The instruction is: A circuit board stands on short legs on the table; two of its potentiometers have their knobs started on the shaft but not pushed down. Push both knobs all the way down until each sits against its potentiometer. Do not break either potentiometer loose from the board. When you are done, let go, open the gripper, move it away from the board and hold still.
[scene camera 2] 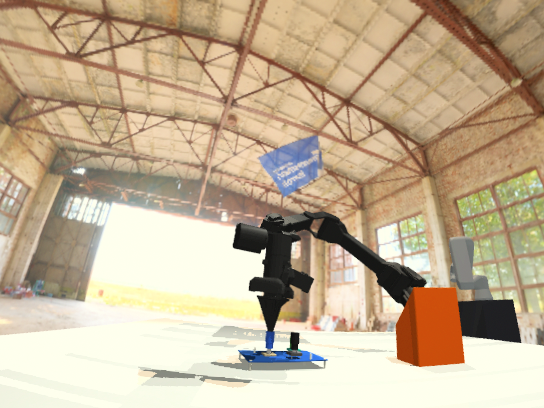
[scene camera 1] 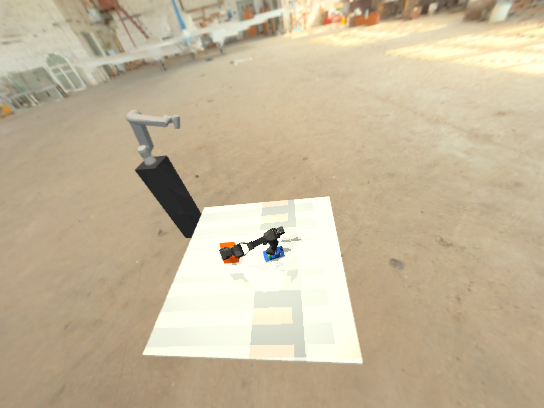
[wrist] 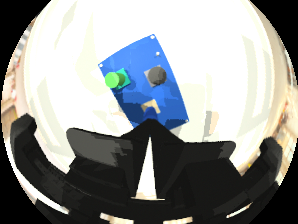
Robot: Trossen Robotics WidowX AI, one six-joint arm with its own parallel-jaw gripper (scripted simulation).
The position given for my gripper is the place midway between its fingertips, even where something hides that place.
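What I see is my gripper (scene camera 2: 270, 331), and I find that same gripper in the wrist view (wrist: 151, 122) as well.
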